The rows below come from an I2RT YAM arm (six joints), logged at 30 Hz.
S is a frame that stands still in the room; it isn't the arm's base.
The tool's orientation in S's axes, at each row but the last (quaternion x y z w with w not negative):
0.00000 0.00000 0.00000 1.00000
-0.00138 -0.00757 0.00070 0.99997
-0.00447 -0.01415 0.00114 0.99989
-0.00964 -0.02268 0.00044 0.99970
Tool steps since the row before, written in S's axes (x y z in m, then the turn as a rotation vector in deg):
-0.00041 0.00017 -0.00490 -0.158 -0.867 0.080
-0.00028 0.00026 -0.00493 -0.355 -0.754 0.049
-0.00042 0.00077 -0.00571 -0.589 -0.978 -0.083
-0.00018 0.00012 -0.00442 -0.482 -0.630 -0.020
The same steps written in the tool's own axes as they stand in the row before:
-0.00041 0.00017 -0.00490 -0.158 -0.867 0.080
-0.00035 0.00027 -0.00492 -0.355 -0.754 0.052
-0.00058 0.00082 -0.00569 -0.593 -0.976 -0.075
-0.00038 0.00021 -0.00440 -0.483 -0.629 -0.010

